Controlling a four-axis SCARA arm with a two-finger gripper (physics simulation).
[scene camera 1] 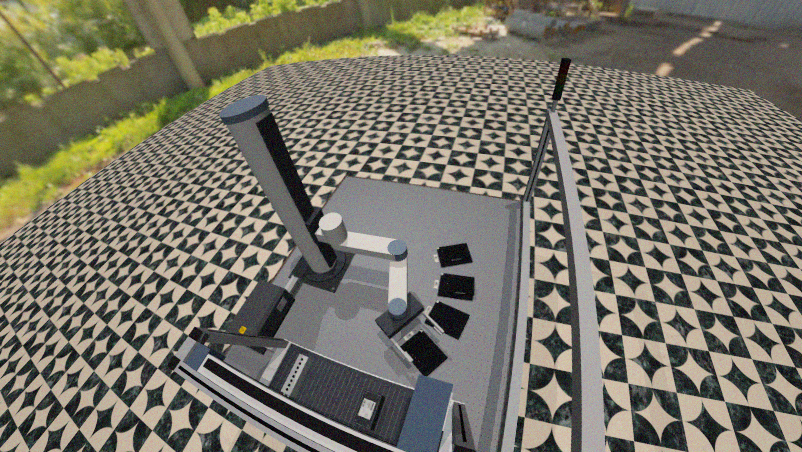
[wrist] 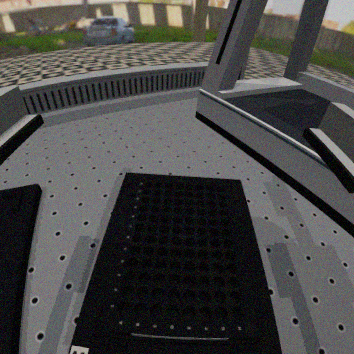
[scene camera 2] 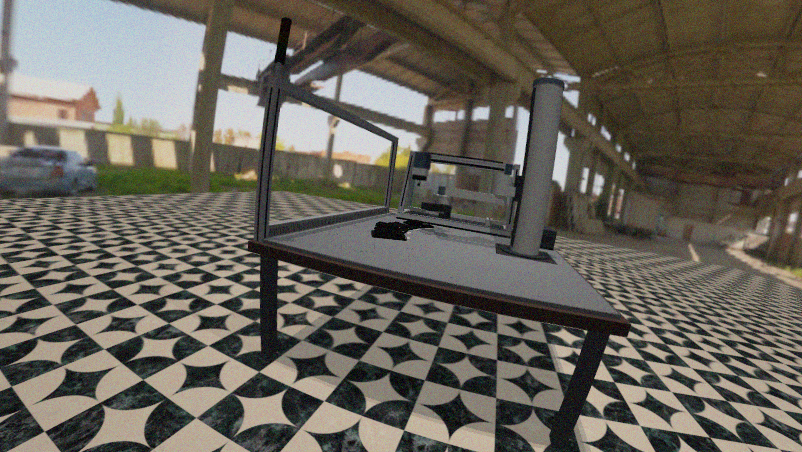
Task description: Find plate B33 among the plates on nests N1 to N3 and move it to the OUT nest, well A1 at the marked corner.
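Places are measured from the arm's base along level axes (x ahead, y left, z up), in millimetres.
Pixels of known places: gripper, fingertip midpoint: (scene camera 1: 427,347) (wrist: 174,105); arm's base, origin of the base link: (scene camera 1: 324,263) (scene camera 2: 523,255).
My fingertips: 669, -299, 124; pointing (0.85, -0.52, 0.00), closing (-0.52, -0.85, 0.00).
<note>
For each thing: its middle in the pictures, then the offset to it from my fingertips, as dx, dy, dz. "spot": a spot on its surface instead. Level surfaces: height alone.
- nearest, body centre: (wrist: 182,240) (scene camera 1: 423,351) -20, +1, -92
- plate, surface spot: (wrist: 15,260) spot: +23, +117, -99
- belt conveyor, its level: dz -62
- blue box, surface spot: (scene camera 1: 425,412) spot: +67, -240, +377
- dark box, surface spot: (scene camera 1: 255,314) spot: -774, -116, +4
- slotted rail, surface spot: (wrist: 120,92) spot: +335, -68, -103
Four dark nests stand in an arc in scene camera 1: one (scene camera 1: 454,254) at the far end, a second (scene camera 1: 456,286), a third (scene camera 1: 448,318) and the nearest (scene camera 1: 424,359). In the wrist view a black plate with a grid of wells (wrist: 180,250) sits squarely ahead, with a thin pale line across its near end; a white label is cut off at the lower left. Another dark nest or plate (wrist: 15,260) shows at the left edge. My gripper (scene camera 1: 424,340) (wrist: 174,105) is open and empty, above the nearest nest. No plate name is readable, and which nest is OUT cannot be told.
A belt conveyor (scene camera 1: 336,387) with a blue box (scene camera 1: 425,412) runs along the near side; its side wall (wrist: 270,145) is at right in the wrist view. The arm's column (scene camera 1: 280,196) (scene camera 2: 541,168) and a dark box (scene camera 1: 255,314) stand left. A slotted rail (wrist: 120,92) edges the table.
</note>
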